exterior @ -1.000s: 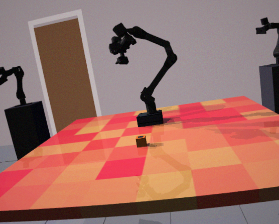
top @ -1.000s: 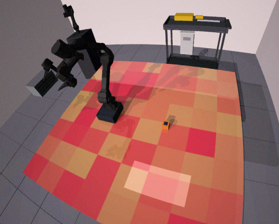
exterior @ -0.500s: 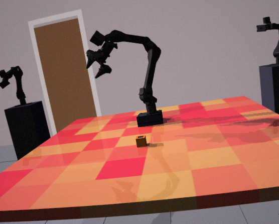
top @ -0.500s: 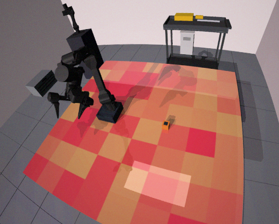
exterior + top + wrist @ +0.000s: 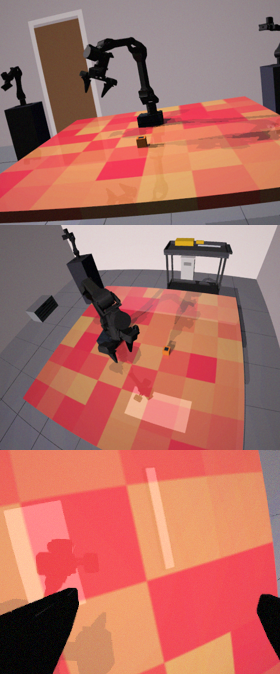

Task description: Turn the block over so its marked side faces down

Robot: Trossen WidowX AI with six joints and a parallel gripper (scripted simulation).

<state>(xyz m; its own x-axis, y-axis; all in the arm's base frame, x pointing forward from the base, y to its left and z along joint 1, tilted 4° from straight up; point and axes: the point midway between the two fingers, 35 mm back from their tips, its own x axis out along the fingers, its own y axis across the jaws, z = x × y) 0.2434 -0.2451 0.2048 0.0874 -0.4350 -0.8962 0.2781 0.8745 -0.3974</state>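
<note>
Now: gripper tip 220 mm above the block, 210 mm to the right of it and 140 mm short of it.
</note>
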